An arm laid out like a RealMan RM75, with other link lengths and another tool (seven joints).
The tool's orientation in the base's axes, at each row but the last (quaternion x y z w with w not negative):
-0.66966 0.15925 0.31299 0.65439
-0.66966 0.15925 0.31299 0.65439
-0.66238 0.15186 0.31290 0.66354
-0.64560 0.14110 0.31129 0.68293
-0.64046 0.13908 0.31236 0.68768
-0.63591 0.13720 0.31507 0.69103
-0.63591 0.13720 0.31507 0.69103
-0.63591 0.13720 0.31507 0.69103
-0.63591 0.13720 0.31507 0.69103
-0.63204 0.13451 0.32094 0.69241
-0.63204 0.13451 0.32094 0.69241
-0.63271 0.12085 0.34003 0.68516
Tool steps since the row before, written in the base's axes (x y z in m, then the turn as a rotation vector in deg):
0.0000 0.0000 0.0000 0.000 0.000 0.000
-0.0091 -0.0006 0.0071 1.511 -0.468 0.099
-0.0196 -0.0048 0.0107 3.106 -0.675 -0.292
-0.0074 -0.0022 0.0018 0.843 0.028 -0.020
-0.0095 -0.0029 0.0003 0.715 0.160 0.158
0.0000 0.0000 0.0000 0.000 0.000 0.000
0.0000 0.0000 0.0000 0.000 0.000 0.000
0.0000 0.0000 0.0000 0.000 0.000 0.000
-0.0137 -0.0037 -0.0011 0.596 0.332 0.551
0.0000 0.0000 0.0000 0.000 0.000 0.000
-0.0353 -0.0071 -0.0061 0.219 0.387 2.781
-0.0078 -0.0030 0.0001 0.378 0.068 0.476
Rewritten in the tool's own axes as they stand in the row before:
0.0000 0.0000 0.0000 0.000 0.000 0.000
-0.0114 0.0002 0.0017 0.984 -0.975 -0.770
-0.0225 0.0040 0.0003 2.390 -1.636 -1.341
-0.0073 0.0031 -0.0004 0.665 -0.497 -0.152
-0.0082 0.0056 -0.0008 0.495 -0.562 0.028
0.0000 0.0000 0.0000 0.000 0.000 0.000
0.0000 0.0000 0.0000 0.000 0.000 0.000
0.0000 0.0000 0.0000 0.000 0.000 0.000
-0.0108 0.0093 -0.0008 0.217 -0.803 0.279
0.0000 0.0000 0.0000 0.000 0.000 0.000
-0.0251 0.0265 -0.0001 -1.374 -2.330 0.783
-0.0068 0.0048 -0.0008 0.017 -0.610 0.045

